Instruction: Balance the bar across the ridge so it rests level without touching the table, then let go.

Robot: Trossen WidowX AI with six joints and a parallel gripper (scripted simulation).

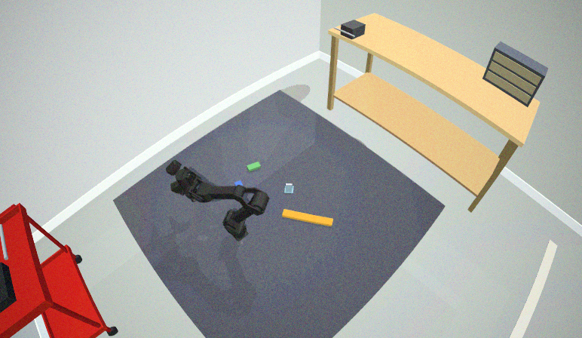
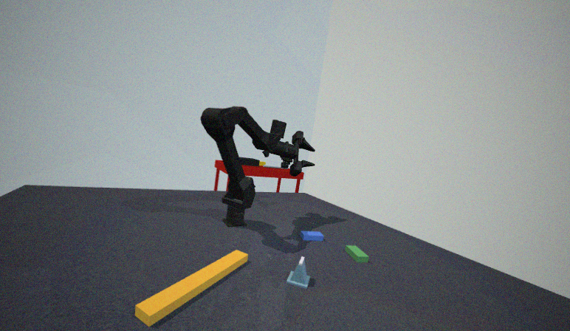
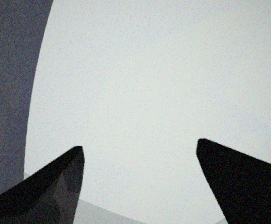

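Right now the yellow bar is 33 cm ahead of my gripper tip, 50 cm to the right of it and 24 cm below it. Round my gripper tip: blue block 21 cm ahead, 14 cm to the right, 24 cm below; then green block 35 cm ahead, 9 cm to the right, 24 cm below.
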